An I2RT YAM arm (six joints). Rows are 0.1 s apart.
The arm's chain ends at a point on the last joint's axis. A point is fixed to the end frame.
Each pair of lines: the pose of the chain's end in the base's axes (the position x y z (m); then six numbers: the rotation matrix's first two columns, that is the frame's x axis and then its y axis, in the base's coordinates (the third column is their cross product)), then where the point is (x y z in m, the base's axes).
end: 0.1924 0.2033 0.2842 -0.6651 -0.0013 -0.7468 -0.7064 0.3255 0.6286
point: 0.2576 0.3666 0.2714
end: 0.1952 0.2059 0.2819 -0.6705 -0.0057 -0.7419 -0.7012 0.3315 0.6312
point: 0.2606 0.3690 0.2673
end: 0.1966 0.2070 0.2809 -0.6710 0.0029 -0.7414 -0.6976 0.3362 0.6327
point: 0.2636 0.3695 0.2668
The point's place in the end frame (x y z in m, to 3 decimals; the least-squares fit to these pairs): -0.034 -0.001 0.173
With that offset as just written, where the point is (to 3 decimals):
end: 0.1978 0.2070 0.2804 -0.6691 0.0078 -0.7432 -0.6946 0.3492 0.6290
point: 0.267 0.369 0.266
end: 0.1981 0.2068 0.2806 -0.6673 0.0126 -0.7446 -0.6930 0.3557 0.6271
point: 0.269 0.368 0.266
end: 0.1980 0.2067 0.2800 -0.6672 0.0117 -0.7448 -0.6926 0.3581 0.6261
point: 0.269 0.367 0.265
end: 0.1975 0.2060 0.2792 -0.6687 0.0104 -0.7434 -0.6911 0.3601 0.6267
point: 0.268 0.367 0.263
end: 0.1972 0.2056 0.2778 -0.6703 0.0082 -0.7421 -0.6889 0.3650 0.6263
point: 0.268 0.366 0.261
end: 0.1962 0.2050 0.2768 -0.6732 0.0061 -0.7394 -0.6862 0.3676 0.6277
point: 0.267 0.365 0.259
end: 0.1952 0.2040 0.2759 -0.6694 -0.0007 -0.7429 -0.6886 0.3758 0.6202
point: 0.267 0.364 0.257
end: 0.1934 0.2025 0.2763 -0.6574 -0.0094 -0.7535 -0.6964 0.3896 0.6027
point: 0.266 0.362 0.256
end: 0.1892 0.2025 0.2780 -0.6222 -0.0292 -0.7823 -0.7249 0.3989 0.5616
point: 0.262 0.362 0.257
